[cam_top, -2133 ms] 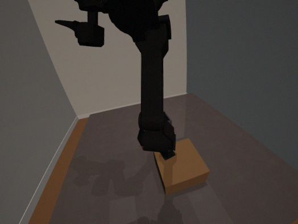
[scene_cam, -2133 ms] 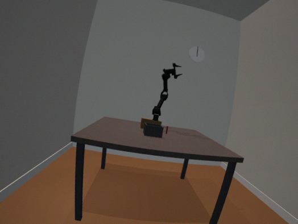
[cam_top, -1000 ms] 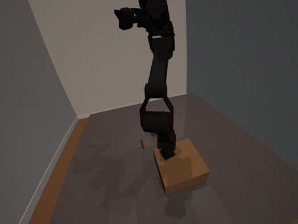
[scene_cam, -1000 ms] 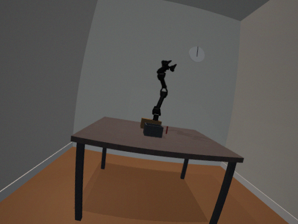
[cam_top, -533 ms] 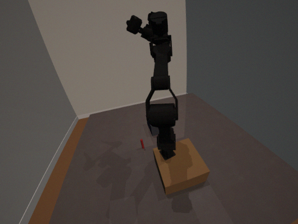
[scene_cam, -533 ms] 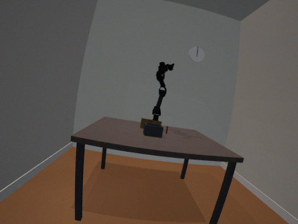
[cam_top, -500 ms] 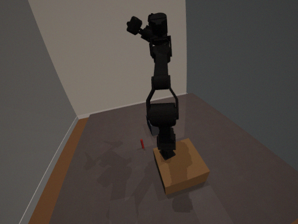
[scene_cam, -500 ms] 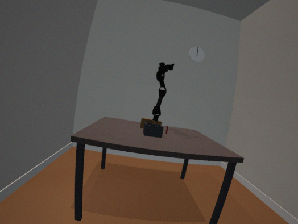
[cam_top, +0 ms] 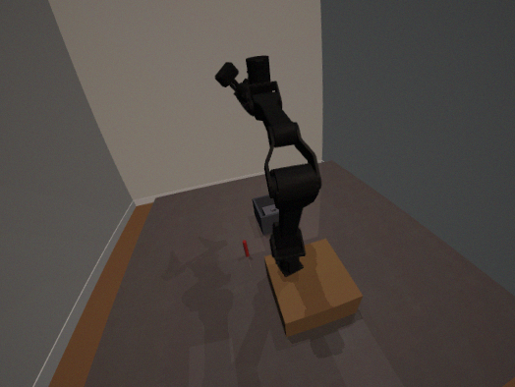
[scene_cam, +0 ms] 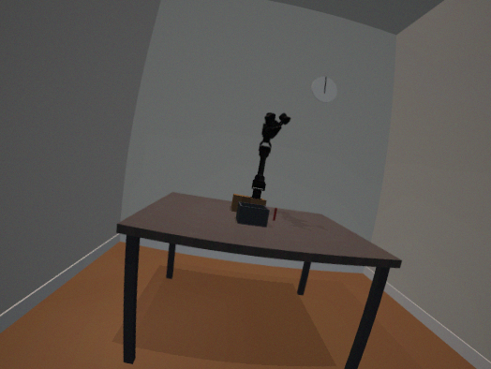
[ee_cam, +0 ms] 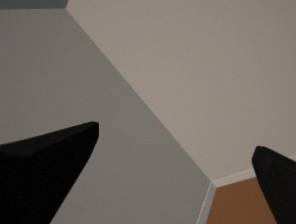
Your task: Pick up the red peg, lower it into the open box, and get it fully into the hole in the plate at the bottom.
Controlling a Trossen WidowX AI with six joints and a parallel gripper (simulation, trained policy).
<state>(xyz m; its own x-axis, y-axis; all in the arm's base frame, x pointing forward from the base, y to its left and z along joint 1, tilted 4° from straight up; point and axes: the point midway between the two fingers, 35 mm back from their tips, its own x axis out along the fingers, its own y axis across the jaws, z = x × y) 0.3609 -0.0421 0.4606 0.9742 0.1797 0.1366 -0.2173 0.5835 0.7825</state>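
My gripper tip is 17 cm past the red peg, 10 cm to the right of it and 55 cm above it. Also, from my gripper tip: grey plate 4 cm behind, 10 cm to the right, 55 cm below; dark blue-grey box 4 cm behind, 10 cm to the right, 57 cm below.
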